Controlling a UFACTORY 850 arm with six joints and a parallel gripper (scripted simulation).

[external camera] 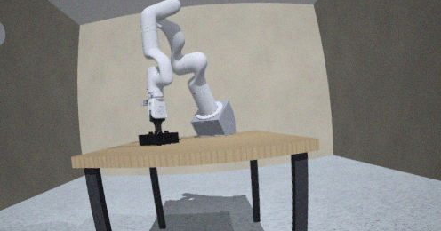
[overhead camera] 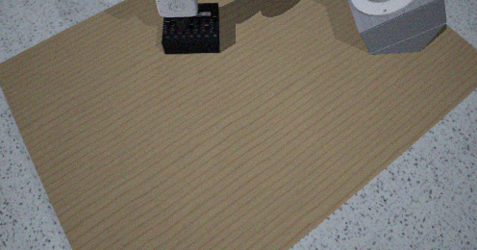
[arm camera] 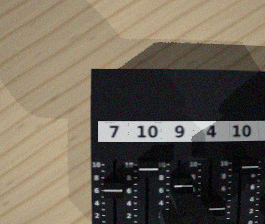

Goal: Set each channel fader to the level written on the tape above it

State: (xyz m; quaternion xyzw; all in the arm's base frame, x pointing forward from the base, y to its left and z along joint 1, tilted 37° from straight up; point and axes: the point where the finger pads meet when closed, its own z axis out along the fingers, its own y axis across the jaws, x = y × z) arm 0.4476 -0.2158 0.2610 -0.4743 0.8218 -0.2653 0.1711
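Now: hand 2 cm past the fader 4, 2 cm above it and 1 cm to the right of it. From my hand the other things lie so: fader 1: 4 cm to the right, 2 cm below, 2 cm ahead; fader 3: 2 cm to the right, 2 cm below, 1 cm behind; fader 2: 4 cm to the right, 2 cm below.
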